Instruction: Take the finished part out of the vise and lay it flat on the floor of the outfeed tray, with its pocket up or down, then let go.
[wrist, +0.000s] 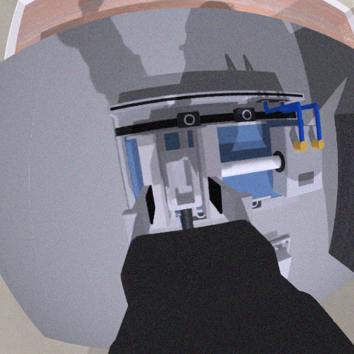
In view: my gripper (180, 192), a blue vise (247, 141), a jaw (148, 151), a jaw (205, 140) and a white rod (271, 162).
